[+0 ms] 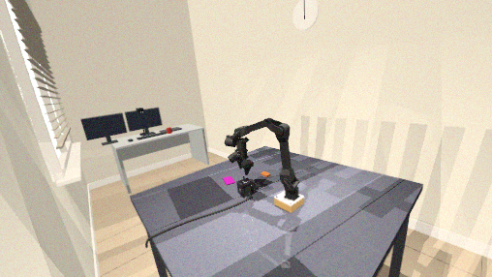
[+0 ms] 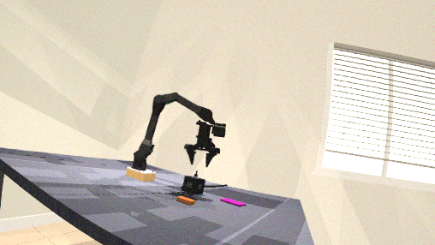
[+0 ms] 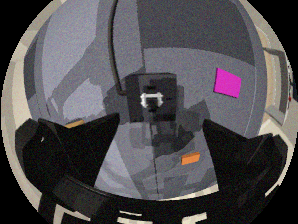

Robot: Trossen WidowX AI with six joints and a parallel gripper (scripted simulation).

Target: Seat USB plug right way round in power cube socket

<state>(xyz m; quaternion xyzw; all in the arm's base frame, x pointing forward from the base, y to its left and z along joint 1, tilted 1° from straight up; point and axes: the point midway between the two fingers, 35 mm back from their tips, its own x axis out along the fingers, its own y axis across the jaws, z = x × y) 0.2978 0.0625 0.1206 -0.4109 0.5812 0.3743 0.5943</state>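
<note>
Now: the USB plug 40 mm below my gripper tip, 10 mm to the left of it and 10 mm behind it. From my gripper tip the other things lie so: orange block (250 mm to the right, 130 mm below, 40 mm ahead); then magenta block (200 mm ahead, 130 mm below, 40 mm to the right).
</note>
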